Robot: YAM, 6 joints.
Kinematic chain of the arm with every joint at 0, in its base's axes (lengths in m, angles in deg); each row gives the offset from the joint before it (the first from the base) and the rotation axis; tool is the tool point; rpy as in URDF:
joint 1: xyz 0 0 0.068 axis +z
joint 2: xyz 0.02 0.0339 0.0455 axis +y
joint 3: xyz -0.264 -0.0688 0 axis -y
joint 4: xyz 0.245 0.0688 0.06 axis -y
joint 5: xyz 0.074 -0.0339 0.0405 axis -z
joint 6: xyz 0.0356 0 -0.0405 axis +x
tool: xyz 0 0 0 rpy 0 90 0
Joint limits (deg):
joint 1: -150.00..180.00
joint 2: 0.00..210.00
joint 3: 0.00..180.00
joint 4: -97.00..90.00
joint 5: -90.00..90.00
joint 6: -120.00..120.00
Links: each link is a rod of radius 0.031 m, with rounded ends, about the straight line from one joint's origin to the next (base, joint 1, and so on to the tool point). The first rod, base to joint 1, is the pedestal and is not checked.
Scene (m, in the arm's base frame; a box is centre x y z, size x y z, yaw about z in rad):
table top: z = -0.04
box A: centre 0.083 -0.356 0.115 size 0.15 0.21 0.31 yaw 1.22
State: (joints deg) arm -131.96 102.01 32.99 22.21 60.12 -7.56
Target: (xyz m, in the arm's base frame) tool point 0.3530 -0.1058 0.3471
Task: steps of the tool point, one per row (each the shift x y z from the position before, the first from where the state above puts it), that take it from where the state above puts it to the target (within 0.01 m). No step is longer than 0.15 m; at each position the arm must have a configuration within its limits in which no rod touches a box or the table.
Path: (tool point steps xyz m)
1: 0.0580 0.0128 -0.0243
2: 0.0498 0.0276 -0.0139
3: 0.0373 0.0375 -0.0035
4: 0.0229 0.0414 0.0057
5: 0.0089 0.0398 0.0132
6: 0.0262 -0.0756 -0.0074
7: 0.0587 -0.0659 0.0140
8: 0.0833 -0.0395 0.0376
9: 0.0918 -0.0019 0.0600
10: 0.0795 0.0379 0.0784
11: 0.0477 0.0688 0.0897

